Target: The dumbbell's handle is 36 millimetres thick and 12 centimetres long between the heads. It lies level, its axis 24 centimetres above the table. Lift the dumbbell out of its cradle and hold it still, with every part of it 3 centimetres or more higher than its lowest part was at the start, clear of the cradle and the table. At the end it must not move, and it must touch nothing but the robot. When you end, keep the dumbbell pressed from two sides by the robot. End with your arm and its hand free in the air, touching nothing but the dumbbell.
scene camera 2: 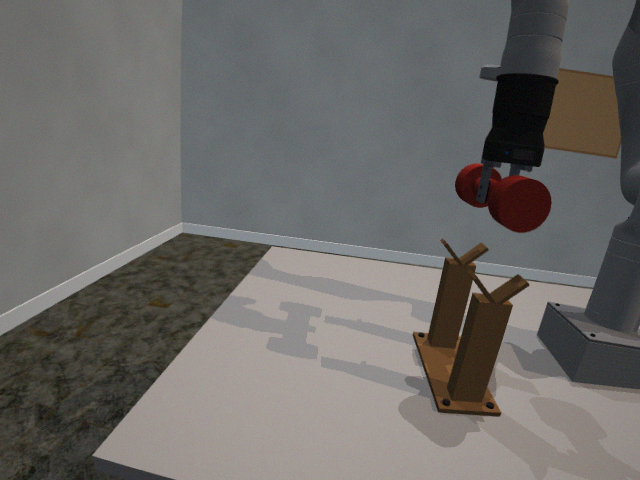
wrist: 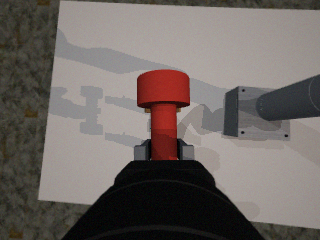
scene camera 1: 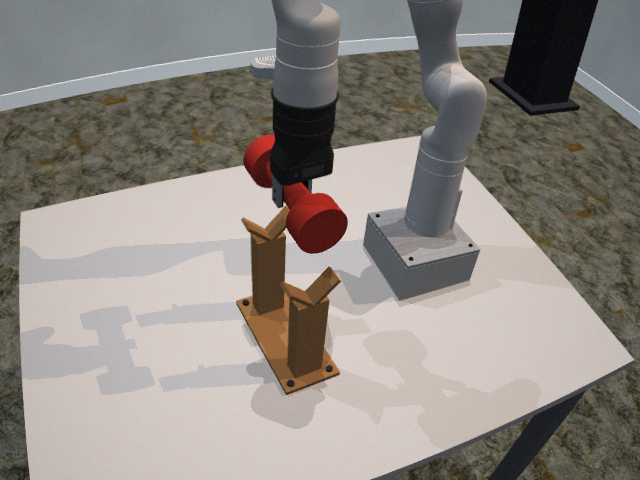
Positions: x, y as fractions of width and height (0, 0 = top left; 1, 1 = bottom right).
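Observation:
My gripper (scene camera 2: 0.77, 0.42) is visible, also in scene camera 1 (scene camera 1: 0.46, 0.42) and the wrist view (wrist: 0.51, 0.61). I see a red dumbbell (scene camera 1: 0.49, 0.47); the wrist view (wrist: 0.51, 0.38) and scene camera 2 (scene camera 2: 0.81, 0.43) show the dumbbell too. A brown cradle (scene camera 2: 0.74, 0.74) is in sight as well, and scene camera 1 (scene camera 1: 0.47, 0.76) also shows the cradle.

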